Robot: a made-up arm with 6 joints.
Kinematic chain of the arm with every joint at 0, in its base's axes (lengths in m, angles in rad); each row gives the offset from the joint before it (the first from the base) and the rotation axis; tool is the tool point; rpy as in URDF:
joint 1: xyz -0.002 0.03 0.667 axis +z
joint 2: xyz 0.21 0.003 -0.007 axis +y
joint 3: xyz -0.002 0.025 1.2 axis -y
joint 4: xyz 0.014 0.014 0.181 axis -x
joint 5: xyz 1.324 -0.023 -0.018 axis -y
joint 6: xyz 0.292 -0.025 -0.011 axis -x
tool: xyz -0.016 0.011 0.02 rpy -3.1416 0 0
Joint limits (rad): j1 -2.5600..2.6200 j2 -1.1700..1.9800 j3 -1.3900..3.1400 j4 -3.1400..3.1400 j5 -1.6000..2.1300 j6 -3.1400..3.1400
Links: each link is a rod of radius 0.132 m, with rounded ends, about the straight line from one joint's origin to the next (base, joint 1, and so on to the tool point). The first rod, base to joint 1, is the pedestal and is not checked.
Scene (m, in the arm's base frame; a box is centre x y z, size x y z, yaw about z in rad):
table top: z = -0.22
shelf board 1: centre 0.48 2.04 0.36 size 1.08 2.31 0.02 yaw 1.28
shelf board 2: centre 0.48 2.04 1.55 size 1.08 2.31 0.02 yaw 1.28
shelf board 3: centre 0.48 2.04 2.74 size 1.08 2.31 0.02 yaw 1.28
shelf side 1: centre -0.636 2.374 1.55 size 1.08 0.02 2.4 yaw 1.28
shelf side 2: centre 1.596 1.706 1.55 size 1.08 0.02 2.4 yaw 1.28
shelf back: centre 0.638 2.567 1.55 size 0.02 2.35 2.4 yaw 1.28
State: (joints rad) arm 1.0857 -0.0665 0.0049 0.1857 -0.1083 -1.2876
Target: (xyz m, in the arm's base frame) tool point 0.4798 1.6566 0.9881
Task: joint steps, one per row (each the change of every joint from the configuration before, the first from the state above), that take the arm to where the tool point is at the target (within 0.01 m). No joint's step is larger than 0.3 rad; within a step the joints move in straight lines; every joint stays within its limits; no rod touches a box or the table.
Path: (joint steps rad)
1: -0.1195 -0.2058 -0.2790 0.0044 -0.1564 0.2101
2: -0.1195 -0.2058 -0.2790 0.0044 -0.1564 0.2100
3: -0.1196 -0.2059 -0.2789 0.0045 -0.1564 0.2101
4: -0.1195 -0.2058 -0.2790 0.0044 -0.1563 0.2100
5: -0.1195 -0.2058 -0.2790 0.0044 -0.1564 0.2101
6: 0.1627 0.2401 0.1706 -0.0111 0.1372 -0.2106
7: 0.1627 0.2402 0.1706 -0.0111 0.1373 -0.2106
8: 0.1627 0.2401 0.1706 -0.0112 0.1373 -0.2106
9: 0.1627 0.2401 0.1706 -0.0111 0.1372 -0.2106
10: 0.1627 0.2402 0.1706 -0.0111 0.1373 -0.2106

